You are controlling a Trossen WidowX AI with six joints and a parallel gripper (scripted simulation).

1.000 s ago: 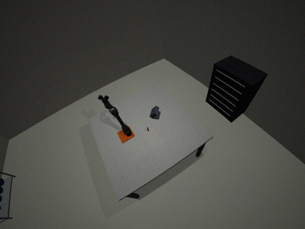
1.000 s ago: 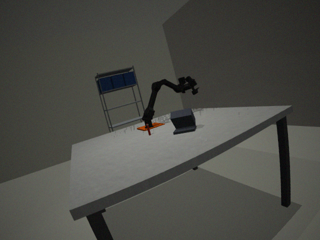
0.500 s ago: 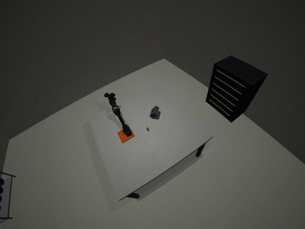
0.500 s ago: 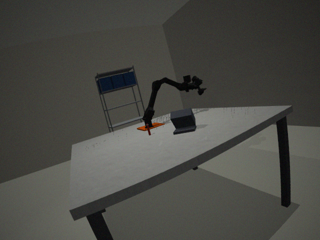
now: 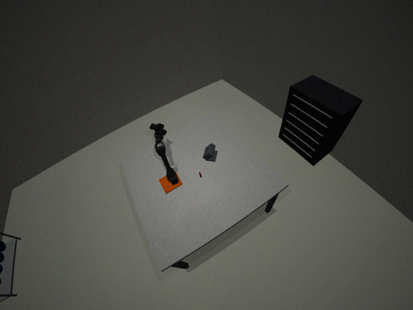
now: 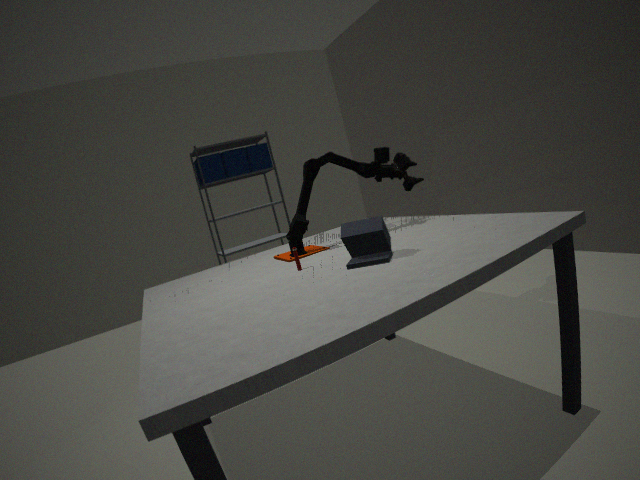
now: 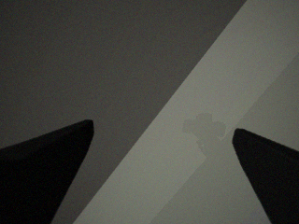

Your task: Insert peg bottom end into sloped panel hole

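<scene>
My gripper tip is 49 cm to the left of the grey sloped panel, 41 cm short of it and 14 cm above it. From my gripper tip the other things lie so: red peg: 69 cm to the right, 23 cm ahead, 16 cm below.
</scene>
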